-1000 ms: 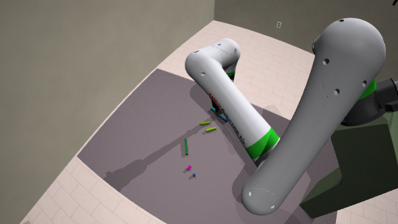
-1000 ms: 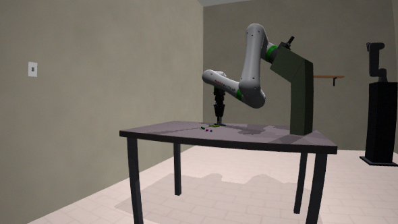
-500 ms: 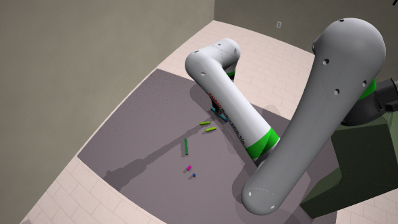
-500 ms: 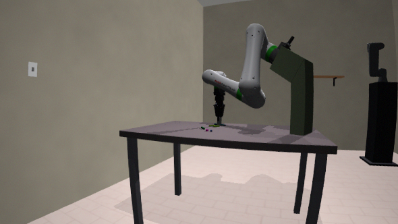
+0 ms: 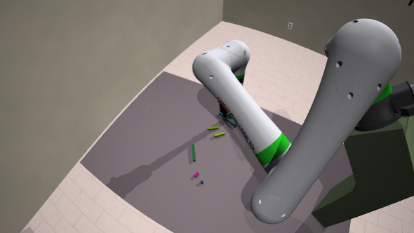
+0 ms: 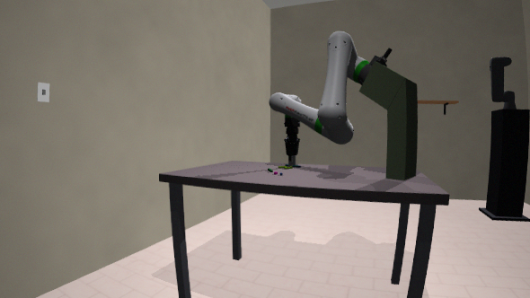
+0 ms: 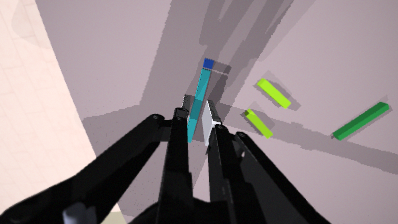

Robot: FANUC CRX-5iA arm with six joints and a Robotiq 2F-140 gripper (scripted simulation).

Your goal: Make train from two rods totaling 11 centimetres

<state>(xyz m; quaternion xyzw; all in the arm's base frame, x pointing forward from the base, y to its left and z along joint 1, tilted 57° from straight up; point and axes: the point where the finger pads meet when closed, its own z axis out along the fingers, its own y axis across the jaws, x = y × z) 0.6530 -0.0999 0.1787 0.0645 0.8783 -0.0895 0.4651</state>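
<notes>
Right now my hand is 3 cm above the turquoise rod. Also, from my hand: magenta rod (33 cm to the left, 3 cm below, 2 cm behind); green rod (24 cm to the left, 5 cm ahead, 3 cm below).
</notes>
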